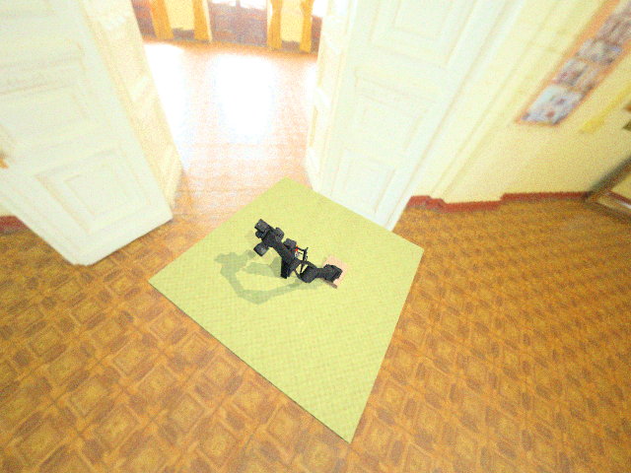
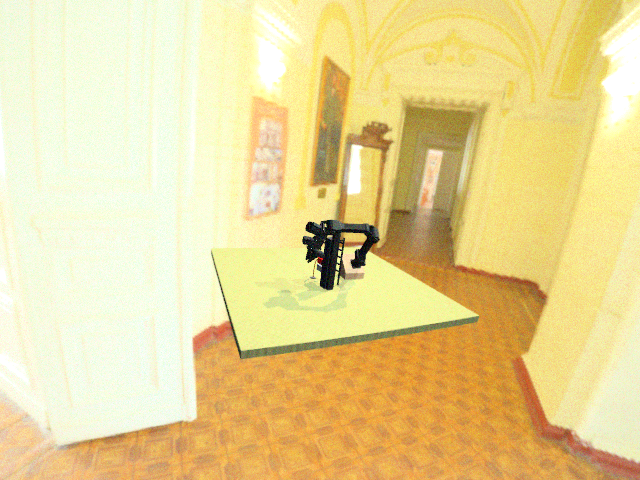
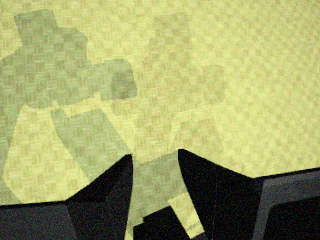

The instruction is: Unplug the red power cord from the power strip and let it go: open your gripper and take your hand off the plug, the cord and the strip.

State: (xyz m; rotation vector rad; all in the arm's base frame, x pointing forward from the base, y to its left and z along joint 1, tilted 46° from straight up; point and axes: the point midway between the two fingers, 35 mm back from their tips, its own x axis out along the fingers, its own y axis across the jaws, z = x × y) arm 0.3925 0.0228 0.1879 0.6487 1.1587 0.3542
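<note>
Now: gripper tip 140 mm past the red plug, 80 mm to the left of it and 20 mm above it.
</note>
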